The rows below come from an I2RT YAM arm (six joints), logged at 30 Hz.
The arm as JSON. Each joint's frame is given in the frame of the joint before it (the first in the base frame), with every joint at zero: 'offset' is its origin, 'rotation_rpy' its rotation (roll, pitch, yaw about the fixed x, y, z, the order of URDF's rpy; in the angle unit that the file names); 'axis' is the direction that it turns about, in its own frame. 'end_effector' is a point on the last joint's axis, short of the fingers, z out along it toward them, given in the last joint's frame.
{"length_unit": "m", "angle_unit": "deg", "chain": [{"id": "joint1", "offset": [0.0, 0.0, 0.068], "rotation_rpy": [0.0, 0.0, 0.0], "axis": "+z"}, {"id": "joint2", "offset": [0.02, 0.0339, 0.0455], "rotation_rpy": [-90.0, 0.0, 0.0], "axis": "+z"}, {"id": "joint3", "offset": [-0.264, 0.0, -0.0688], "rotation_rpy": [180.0, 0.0, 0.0], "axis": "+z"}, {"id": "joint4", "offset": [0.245, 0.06, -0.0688], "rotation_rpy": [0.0, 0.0, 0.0], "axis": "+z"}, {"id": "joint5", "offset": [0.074, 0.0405, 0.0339], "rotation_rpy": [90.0, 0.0, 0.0], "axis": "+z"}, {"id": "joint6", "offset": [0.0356, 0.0, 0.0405], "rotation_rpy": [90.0, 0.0, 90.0], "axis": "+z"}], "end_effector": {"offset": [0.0, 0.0, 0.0], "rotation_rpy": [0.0, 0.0, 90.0]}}
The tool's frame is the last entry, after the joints.
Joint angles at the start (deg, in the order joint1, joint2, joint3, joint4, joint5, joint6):
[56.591, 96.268, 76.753, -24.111, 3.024, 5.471]
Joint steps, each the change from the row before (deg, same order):
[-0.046, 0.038, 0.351, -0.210, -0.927, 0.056]
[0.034, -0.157, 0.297, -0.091, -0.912, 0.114]
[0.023, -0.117, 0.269, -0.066, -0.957, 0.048]
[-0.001, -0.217, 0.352, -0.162, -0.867, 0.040]
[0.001, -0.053, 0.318, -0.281, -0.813, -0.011]
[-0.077, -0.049, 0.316, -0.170, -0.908, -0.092]
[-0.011, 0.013, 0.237, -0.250, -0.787, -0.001]
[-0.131, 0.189, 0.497, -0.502, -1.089, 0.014]
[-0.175, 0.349, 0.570, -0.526, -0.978, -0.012]
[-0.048, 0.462, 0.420, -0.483, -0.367, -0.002]
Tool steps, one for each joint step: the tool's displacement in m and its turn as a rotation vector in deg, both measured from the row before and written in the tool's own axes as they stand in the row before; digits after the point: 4 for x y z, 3 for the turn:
[-0.0014, 0.0004, -0.0007, -0.899, -0.015, 0.092]
[-0.0017, 0.0009, -0.0018, -0.968, -0.271, 0.101]
[-0.0015, 0.0009, -0.0015, -1.001, -0.222, 0.036]
[-0.0021, 0.0007, -0.0024, -0.902, -0.319, 0.039]
[-0.0012, 0.0007, -0.0012, -0.819, -0.008, -0.013]
[-0.0015, 0.0002, -0.0012, -0.866, -0.112, -0.047]
[-0.0007, 0.0005, -0.0006, -0.773, 0.102, 0.008]
[-0.0012, -0.0001, -0.0002, -0.969, 0.284, 0.114]
[-0.0012, -0.0005, 0.0006, -0.816, 0.376, 0.131]
[-0.0001, -0.0002, 0.0018, -0.279, 0.550, 0.080]

